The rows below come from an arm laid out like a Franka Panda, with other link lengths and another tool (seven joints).
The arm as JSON. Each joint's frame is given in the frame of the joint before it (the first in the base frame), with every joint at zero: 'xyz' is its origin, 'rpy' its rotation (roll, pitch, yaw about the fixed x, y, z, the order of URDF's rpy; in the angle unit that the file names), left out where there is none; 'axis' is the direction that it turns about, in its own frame. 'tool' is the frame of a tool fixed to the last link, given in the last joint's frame.
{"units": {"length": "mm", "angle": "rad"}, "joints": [
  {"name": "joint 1", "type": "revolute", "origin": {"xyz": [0.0, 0.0, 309.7]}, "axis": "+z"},
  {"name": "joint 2", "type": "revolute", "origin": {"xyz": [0.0, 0.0, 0.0]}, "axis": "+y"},
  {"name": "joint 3", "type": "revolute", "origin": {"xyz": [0.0, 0.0, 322.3]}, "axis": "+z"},
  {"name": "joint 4", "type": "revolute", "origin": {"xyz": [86.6, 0.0, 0.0]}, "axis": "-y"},
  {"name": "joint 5", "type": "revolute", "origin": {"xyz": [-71.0, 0.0, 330.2]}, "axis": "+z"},
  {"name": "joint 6", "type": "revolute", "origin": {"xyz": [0.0, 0.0, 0.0]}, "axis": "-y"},
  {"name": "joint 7", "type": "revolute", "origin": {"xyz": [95.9, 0.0, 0.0]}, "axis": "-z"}
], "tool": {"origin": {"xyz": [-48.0, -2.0, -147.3], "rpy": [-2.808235, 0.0, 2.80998]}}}
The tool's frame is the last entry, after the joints.
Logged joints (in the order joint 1, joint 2, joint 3, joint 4, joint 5, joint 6, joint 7), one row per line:
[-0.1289 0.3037 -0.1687 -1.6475 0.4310 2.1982 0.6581]
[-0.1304 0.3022 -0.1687 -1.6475 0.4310 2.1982 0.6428]
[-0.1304 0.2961 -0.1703 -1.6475 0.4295 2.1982 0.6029]
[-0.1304 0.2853 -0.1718 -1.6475 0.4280 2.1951 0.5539]
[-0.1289 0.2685 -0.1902 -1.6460 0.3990 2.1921 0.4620]
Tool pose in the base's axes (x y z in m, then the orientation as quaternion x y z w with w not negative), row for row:
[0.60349 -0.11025 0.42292 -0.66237 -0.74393 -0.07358 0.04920]
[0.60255 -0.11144 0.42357 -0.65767 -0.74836 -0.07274 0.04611]
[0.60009 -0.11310 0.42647 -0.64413 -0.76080 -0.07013 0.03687]
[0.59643 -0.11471 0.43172 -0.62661 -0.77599 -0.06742 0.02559]
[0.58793 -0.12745 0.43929 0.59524 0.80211 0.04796 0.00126]
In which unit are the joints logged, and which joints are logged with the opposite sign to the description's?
The joints are logged in radians. Opposite sign: none.
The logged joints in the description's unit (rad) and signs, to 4 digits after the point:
[-0.1289 0.3037 -0.1687 -1.6475 0.4310 2.1982 0.6581]
[-0.1304 0.3022 -0.1687 -1.6475 0.4310 2.1982 0.6428]
[-0.1304 0.2961 -0.1703 -1.6475 0.4295 2.1982 0.6029]
[-0.1304 0.2853 -0.1718 -1.6475 0.4280 2.1951 0.5539]
[-0.1289 0.2685 -0.1902 -1.6460 0.3990 2.1921 0.4620]

